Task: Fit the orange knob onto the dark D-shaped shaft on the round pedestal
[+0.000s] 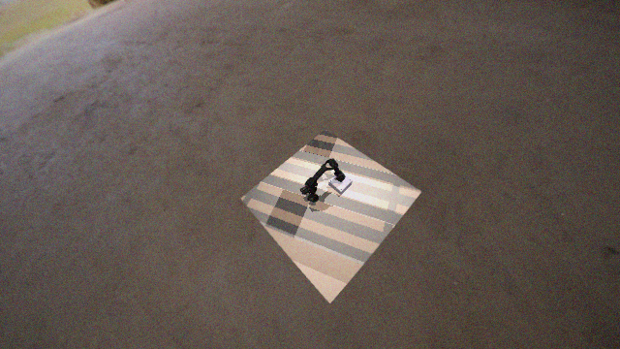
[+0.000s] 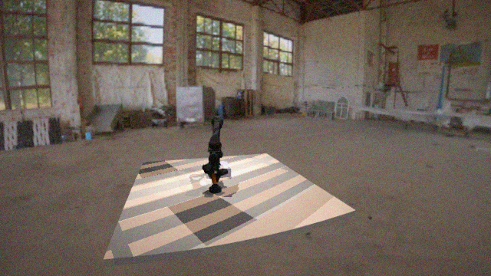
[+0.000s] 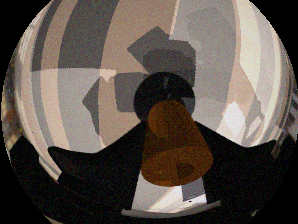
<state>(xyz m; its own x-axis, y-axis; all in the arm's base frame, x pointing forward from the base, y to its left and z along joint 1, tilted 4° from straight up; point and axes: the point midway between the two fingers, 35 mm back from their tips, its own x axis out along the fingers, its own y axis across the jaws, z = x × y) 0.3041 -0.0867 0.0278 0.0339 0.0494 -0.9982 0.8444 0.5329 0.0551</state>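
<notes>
The orange knob is 2 cm above my gripper tip. Also, from my gripper tip: dark round pedestal (4 cm below).
</notes>
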